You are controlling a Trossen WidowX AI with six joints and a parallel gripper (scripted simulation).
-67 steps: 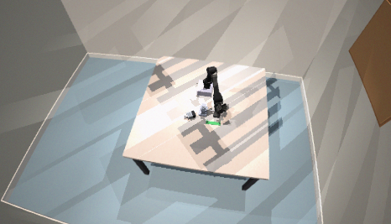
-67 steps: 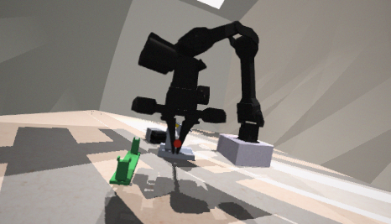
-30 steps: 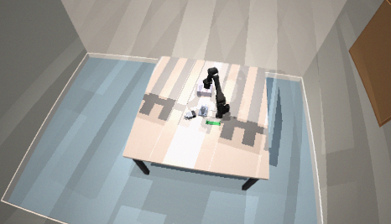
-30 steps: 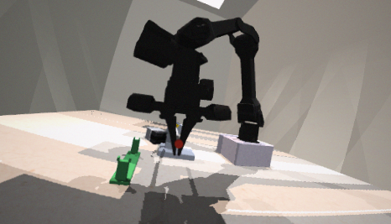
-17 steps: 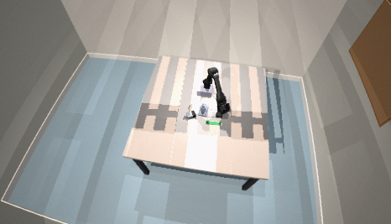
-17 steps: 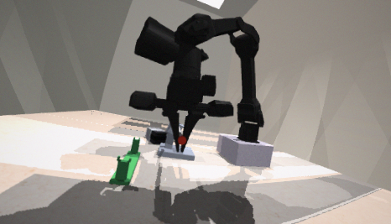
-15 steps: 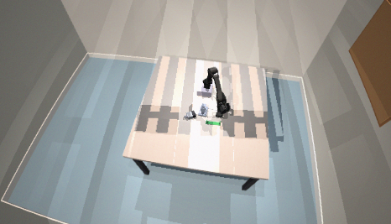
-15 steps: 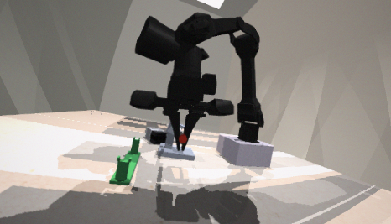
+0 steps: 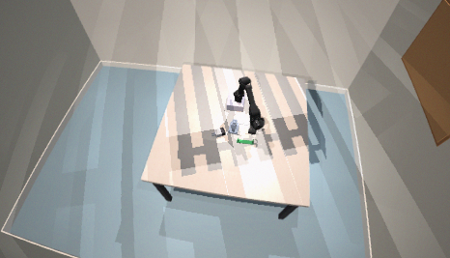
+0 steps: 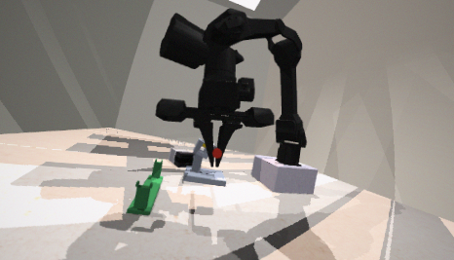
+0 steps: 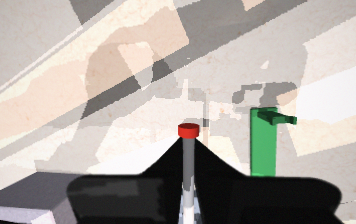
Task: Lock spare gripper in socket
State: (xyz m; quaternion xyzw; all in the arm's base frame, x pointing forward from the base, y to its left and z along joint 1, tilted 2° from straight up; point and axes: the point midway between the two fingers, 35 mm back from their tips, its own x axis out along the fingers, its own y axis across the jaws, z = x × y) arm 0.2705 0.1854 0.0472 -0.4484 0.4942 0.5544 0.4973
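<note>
Right now the green rack is 110 mm ahead of my gripper tip, 60 mm below it and 50 mm to the right of it. From my gripper tip the other things lie so: spare gripper: 290 mm to the right, 90 mm ahead, 60 mm below; then mount: 170 mm to the right, 30 mm below, 10 mm ahead.
</note>
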